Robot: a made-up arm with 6 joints. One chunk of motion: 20 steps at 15 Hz.
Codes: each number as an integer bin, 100 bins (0 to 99) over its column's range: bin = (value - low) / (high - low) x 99, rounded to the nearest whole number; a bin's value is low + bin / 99 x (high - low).
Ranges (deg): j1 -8..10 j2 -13..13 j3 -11..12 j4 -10..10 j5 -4..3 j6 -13..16
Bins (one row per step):
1: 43 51 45 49 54 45
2: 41 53 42 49 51 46
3: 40 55 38 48 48 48
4: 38 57 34 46 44 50
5: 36 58 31 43 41 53
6: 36 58 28 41 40 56
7: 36 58 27 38 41 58
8: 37 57 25 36 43 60
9: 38 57 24 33 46 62
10: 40 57 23 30 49 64
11: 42 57 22 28 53 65
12: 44 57 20 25 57 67
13: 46 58 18 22 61 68
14: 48 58 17 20 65 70
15: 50 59 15 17 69 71
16: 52 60 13 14 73 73
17: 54 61 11 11 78 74
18: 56 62 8 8 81 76
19: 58 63 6 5 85 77
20: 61 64 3 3 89 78
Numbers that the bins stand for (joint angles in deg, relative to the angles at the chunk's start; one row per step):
1: -0.18 0.39 -0.55 -0.10 -0.18 0.18
2: -0.55 0.92 -1.24 -0.10 -0.39 0.47
3: -0.73 1.44 -2.17 -0.30 -0.61 1.06
4: -1.09 1.97 -3.10 -0.71 -0.89 1.65
5: -1.45 2.23 -3.80 -1.31 -1.10 2.53
6: -1.45 2.23 -4.49 -1.72 -1.17 3.40
7: -1.45 2.23 -4.73 -2.32 -1.10 3.99
8: -1.27 1.97 -5.19 -2.73 -0.96 4.58
9: -1.09 1.97 -5.42 -3.33 -0.75 5.16
10: -0.73 1.97 -5.66 -3.94 -0.54 5.75
11: -0.36 1.97 -5.89 -4.34 -0.25 6.04
12: 0.00 1.97 -6.35 -4.95 0.03 6.63
13: 0.36 2.23 -6.82 -5.56 0.31 6.92
14: 0.73 2.23 -7.05 -5.96 0.60 7.51
15: 1.09 2.49 -7.52 -6.57 0.88 7.80
16: 1.45 2.76 -7.98 -7.17 1.16 8.38
17: 1.82 3.02 -8.44 -7.78 1.52 8.68
18: 2.18 3.28 -9.14 -8.38 1.73 9.26
19: 2.55 3.55 -9.61 -8.99 2.01 9.56
20: 3.09 3.81 -10.30 -9.39 2.29 9.85

